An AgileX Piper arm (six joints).
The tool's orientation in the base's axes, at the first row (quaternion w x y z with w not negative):
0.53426, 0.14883, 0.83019, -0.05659
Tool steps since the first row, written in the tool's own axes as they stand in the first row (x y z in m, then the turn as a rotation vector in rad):
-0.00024, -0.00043, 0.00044, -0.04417, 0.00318, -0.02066
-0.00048, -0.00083, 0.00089, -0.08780, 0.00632, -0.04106
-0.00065, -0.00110, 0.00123, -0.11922, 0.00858, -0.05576
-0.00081, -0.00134, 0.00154, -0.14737, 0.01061, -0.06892
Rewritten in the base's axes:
0.00034, -0.00056, 0.00000, 0.00000, 0.00000, 0.04887
0.00070, -0.00110, 0.00000, 0.00000, 0.00000, 0.09713
0.00098, -0.00148, 0.00000, -0.00001, 0.00000, 0.13189
0.00124, -0.00181, -0.00001, 0.00000, 0.00000, 0.16304

